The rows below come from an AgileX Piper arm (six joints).
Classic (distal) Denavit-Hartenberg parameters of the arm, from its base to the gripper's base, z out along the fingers. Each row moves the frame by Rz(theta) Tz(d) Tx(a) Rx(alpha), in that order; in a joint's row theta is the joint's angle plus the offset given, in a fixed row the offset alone. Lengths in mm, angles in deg.
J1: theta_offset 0  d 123  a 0  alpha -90
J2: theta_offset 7.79  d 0  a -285.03  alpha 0
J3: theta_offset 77.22  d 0  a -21.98  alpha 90
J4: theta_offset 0  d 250.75  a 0  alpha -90
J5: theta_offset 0  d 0  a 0  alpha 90
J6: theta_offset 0  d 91  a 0  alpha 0
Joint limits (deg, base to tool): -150..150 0..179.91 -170..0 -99.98..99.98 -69.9..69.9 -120..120
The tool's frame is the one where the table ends.
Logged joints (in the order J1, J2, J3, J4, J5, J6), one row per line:
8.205 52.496 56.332 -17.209 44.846 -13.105
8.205 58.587 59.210 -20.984 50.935 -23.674
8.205 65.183 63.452 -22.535 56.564 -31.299
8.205 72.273 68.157 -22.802 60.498 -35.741
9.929 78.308 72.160 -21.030 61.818 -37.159
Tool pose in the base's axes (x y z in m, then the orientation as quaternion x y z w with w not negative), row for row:
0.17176 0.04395 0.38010 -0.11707 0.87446 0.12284 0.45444
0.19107 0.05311 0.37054 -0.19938 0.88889 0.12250 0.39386
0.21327 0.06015 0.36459 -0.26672 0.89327 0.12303 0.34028
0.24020 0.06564 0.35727 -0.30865 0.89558 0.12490 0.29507
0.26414 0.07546 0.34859 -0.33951 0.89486 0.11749 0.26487
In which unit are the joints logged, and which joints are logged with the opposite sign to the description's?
The joints are logged in degrees. Opposite sign: J3, J4.
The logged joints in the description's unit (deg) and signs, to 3 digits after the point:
8.205 52.496 -56.332 17.209 44.846 -13.105
8.205 58.587 -59.210 20.984 50.935 -23.674
8.205 65.183 -63.452 22.535 56.564 -31.299
8.205 72.273 -68.157 22.802 60.498 -35.741
9.929 78.308 -72.160 21.030 61.818 -37.159

